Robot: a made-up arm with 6 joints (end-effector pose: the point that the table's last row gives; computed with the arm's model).
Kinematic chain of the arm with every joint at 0, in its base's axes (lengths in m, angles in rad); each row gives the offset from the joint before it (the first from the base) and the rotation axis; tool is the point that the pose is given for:
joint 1: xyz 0 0 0.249 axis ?
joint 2: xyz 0 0 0 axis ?
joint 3: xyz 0 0 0.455 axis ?
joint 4: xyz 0 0 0 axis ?
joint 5: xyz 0.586 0 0 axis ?
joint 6: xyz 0 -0.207 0 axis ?
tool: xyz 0 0 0
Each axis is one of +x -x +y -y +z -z.
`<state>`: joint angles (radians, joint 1 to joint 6).
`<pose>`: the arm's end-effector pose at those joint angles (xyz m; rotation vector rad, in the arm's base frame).
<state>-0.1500 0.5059 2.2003 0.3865 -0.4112 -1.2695</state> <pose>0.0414 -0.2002 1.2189 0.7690 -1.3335 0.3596</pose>
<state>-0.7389 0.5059 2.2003 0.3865 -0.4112 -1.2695</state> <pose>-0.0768 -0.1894 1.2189 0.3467 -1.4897 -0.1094</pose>
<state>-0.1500 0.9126 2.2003 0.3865 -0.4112 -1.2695</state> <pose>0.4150 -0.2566 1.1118 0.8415 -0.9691 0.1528</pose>
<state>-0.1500 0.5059 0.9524 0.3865 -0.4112 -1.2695</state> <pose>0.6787 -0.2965 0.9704 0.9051 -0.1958 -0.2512</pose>
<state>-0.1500 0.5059 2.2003 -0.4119 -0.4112 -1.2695</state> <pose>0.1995 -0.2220 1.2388 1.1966 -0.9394 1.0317</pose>
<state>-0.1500 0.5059 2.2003 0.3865 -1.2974 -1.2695</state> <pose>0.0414 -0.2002 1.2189 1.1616 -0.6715 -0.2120</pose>
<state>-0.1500 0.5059 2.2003 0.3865 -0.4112 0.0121</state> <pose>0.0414 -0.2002 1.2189 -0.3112 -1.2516 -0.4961</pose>
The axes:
joint 1: +z
joint 2: +y
joint 3: -y
joint 4: -x
joint 5: -y
joint 6: -x

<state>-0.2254 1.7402 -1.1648 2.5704 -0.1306 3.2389</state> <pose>-0.0536 0.1910 -0.0739 0.3274 2.7297 -0.7287</pose>
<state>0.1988 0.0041 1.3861 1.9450 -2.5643 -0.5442</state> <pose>-0.0908 0.0589 1.3157 1.0554 0.3496 -1.9265</pose>
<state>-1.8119 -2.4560 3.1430 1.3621 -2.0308 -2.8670</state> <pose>-0.1119 -0.2753 -0.3166 0.4347 0.6599 2.3624</pose>
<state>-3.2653 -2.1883 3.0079 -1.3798 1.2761 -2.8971</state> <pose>0.2810 0.0047 -0.6277 -2.0021 -2.3526 0.4553</pose>
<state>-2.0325 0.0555 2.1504 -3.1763 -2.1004 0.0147</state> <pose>0.3074 0.1534 1.2070 -0.5962 0.9357 1.0440</pose>
